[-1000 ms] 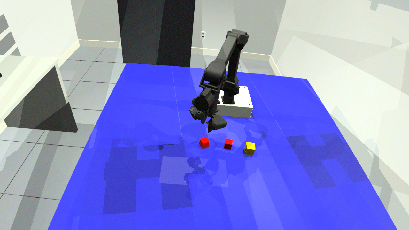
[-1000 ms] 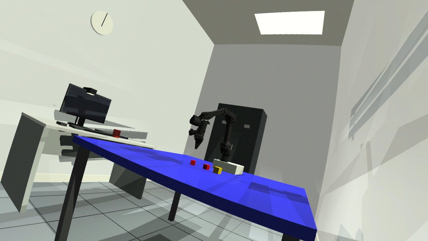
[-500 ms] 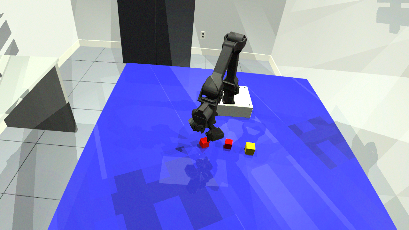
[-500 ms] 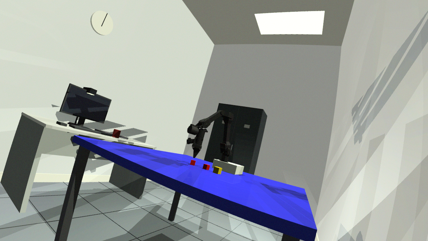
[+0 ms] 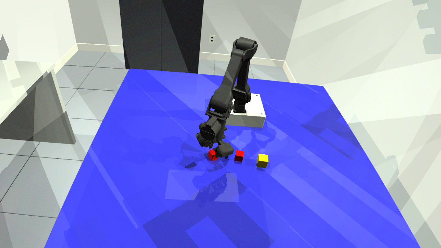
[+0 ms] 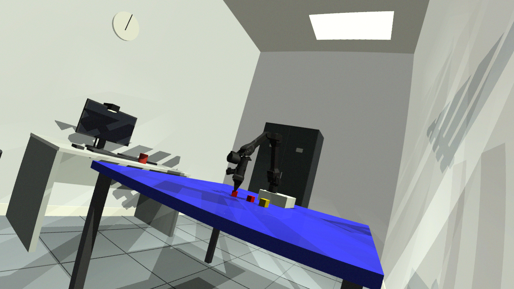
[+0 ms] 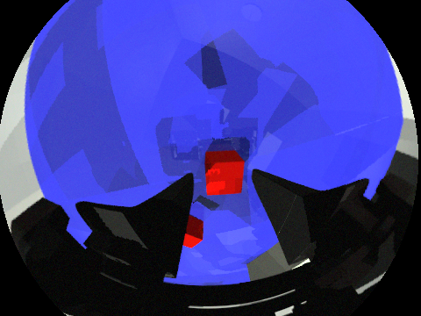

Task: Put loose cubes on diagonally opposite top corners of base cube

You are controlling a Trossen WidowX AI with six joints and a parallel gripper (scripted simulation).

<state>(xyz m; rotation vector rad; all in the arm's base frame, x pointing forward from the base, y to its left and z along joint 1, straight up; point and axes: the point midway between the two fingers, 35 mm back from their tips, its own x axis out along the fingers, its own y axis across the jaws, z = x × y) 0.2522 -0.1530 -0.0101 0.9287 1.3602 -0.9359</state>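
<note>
The yellow cube is 21 cm to the left of my gripper tip, 5 cm ahead of it and 1 cm below it.
</note>
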